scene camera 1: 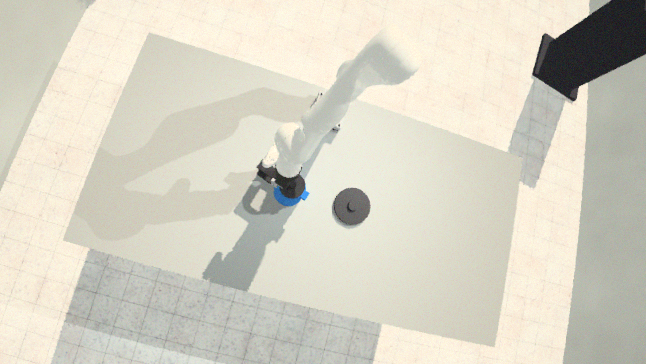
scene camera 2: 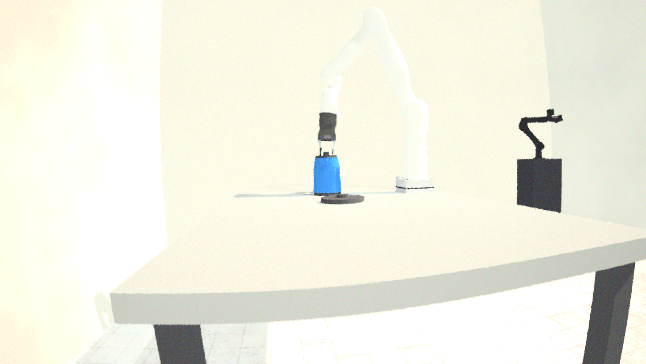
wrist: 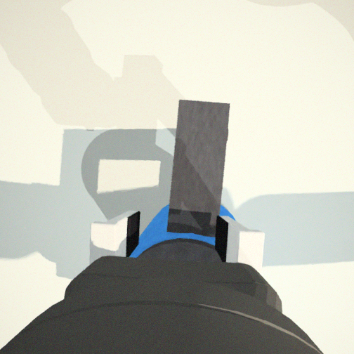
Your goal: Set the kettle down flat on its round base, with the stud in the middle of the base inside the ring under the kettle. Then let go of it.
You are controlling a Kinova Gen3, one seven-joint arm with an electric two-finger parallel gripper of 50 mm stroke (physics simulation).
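The kettle [scene camera 1: 286, 199] [scene camera 2: 327, 175] [wrist: 154, 231] has a blue body, a dark lid and a dark handle [scene camera 1: 265, 171] [wrist: 200, 160]. It stands upright on the table, beside the round base and apart from it. The dark round base [scene camera 1: 361, 215] [scene camera 2: 356, 199] lies flat, with its stud [scene camera 1: 352, 206] in the middle. The ring under the kettle is hidden. My gripper [scene camera 2: 327, 150] [wrist: 177, 229] is open and empty, pointing down above the kettle's top. In the wrist view the near end of the handle shows between the fingers, closer to the right one.
The pale table [scene camera 1: 425, 260] [scene camera 2: 300, 250] bears both objects. My arm's mount [scene camera 2: 415, 184] is at the table's back edge. A dark pedestal [scene camera 1: 600, 47] [scene camera 2: 539, 185] with a small black arm [scene camera 2: 532, 135] stands off to the side, beyond the table. Arm shadows fall across the table.
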